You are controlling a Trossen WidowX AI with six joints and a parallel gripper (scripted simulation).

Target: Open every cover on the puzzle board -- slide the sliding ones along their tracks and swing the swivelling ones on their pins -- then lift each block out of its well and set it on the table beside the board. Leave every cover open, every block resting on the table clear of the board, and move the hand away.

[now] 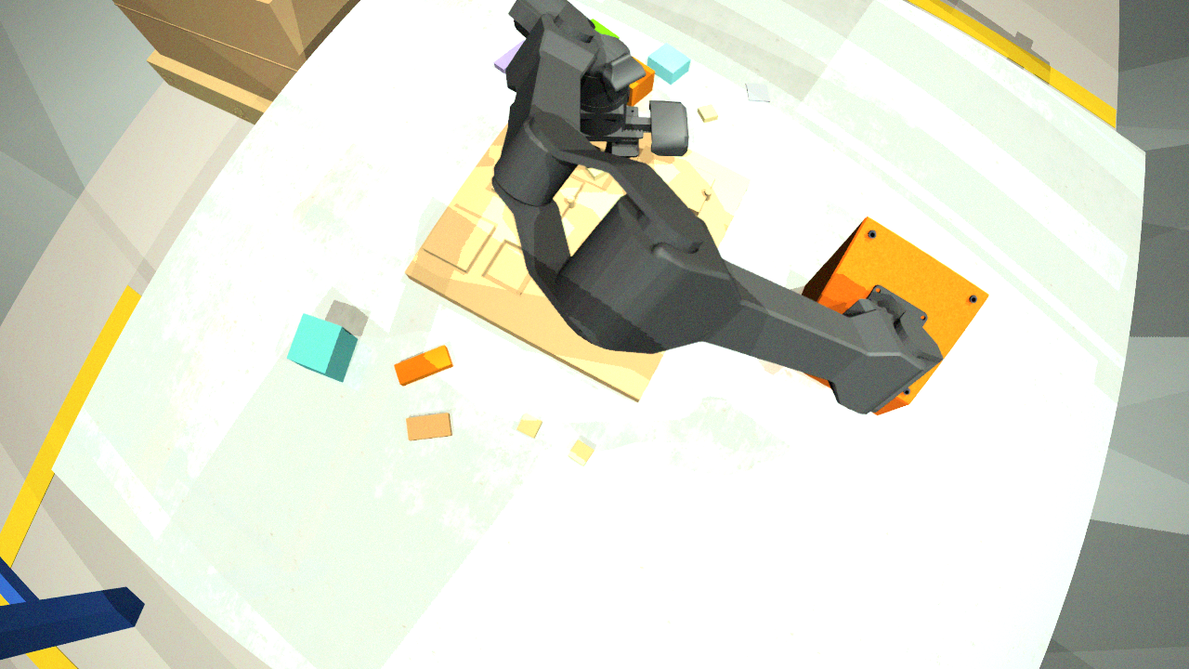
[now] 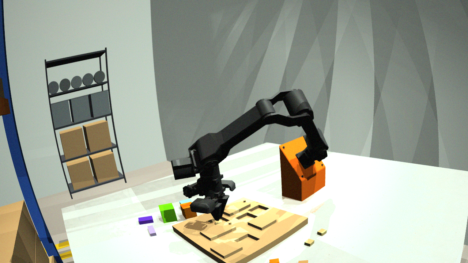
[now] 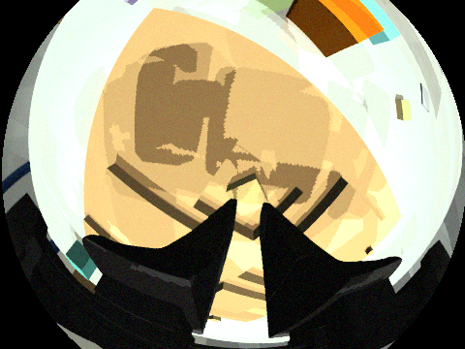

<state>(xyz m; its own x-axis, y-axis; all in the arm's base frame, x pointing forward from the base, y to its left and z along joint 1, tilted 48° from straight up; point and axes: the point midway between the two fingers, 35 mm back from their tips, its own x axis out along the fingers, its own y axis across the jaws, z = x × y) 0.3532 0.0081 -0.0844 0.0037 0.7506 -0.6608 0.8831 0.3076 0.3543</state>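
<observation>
Right now the grey tile is 12 cm behind my gripper tip, 23 cm to the right of it and 3 cm below it. Round my gripper tip: orange cube: 3 cm ahead, 14 cm to the right, 1 cm below; then green cube: 10 cm ahead, 16 cm to the right; then pale cyan block: 20 cm to the right, 1 cm below.
</observation>
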